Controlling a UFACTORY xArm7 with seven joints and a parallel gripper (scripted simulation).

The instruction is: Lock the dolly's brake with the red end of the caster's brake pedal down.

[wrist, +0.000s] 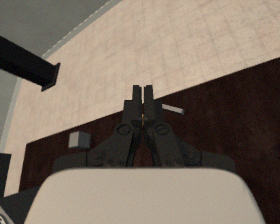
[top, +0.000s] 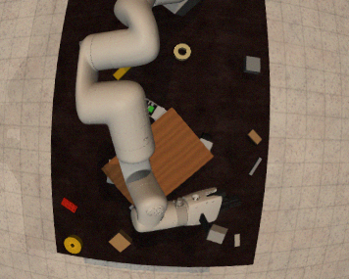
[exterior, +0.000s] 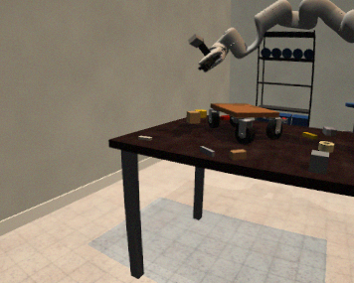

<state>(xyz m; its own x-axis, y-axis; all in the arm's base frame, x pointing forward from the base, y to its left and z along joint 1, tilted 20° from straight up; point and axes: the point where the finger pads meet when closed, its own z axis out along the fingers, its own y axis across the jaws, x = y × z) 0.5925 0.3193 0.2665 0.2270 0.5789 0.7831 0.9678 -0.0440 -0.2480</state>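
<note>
My hand is 28 cm to the left of the brake pedal, 24 cm past it and 22 cm above it. From my hand the other things lie so: grey cube 44 cm behind, 27 cm below, 6 cm to the left; tan cube 33 cm to the right, 27 cm below, 26 cm ahead; grey bar 29 cm below, 12 cm to the left, 8 cm behind.
</note>
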